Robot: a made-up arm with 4 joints.
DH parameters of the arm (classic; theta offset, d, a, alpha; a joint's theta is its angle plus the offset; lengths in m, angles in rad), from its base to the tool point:
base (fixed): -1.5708 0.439 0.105 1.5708
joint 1: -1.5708 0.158 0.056 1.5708
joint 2: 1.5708 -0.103 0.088 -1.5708
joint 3: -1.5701 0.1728 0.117 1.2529
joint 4: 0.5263 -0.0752 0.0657 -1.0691
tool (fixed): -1.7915 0.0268 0 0
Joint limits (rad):
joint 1: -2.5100..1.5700
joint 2: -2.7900..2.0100
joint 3: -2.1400..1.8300
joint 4: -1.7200..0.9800
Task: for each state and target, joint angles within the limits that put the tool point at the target. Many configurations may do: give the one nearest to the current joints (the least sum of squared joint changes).
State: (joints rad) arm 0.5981 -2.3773 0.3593 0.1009
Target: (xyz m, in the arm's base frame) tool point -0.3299 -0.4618 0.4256
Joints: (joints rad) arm 1.2402 -1.7146 1.0938 0.1884
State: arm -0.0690 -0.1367 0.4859 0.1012
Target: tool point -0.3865 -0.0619 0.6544
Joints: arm 0.7310 0.1560 1.1685 0.0653
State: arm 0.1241 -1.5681 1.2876 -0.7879
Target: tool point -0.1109 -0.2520 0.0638
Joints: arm 0.0191 -2.2467 1.4324 -0.6981
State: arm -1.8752 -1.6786 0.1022 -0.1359
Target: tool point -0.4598 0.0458 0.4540
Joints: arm -1.7597 -1.0172 0.5848 0.0692
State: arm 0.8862 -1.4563 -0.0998 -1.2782
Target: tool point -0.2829 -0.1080 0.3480
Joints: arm 0.9628 -1.2650 -0.5526 -1.4040
